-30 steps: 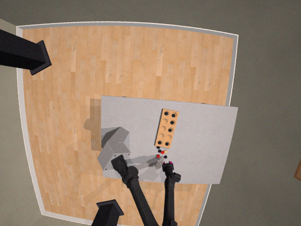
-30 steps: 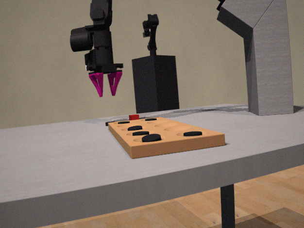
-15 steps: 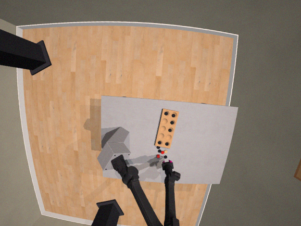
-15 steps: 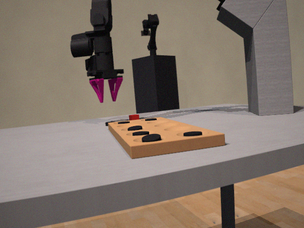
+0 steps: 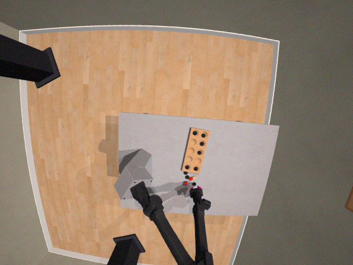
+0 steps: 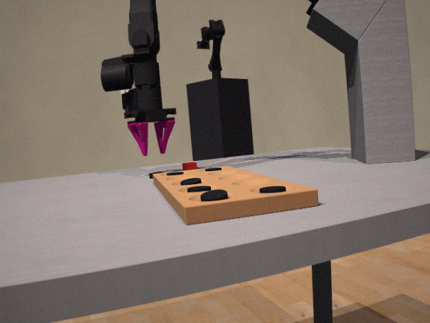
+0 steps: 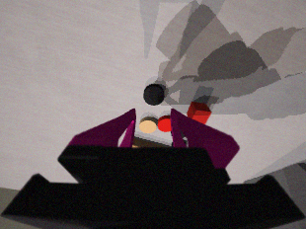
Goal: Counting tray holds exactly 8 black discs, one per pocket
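Right now the red disc is 60 mm to the left of my hand, 60 mm below it and 10 mm behind it. Also, from my hand: tan disc 60 mm to the left, 60 mm below, 20 mm ahead; then wooden counting tray 290 mm to the left, 100 mm ahead, 50 mm below; then red cube 70 mm behind, 50 mm below, 40 mm to the left.
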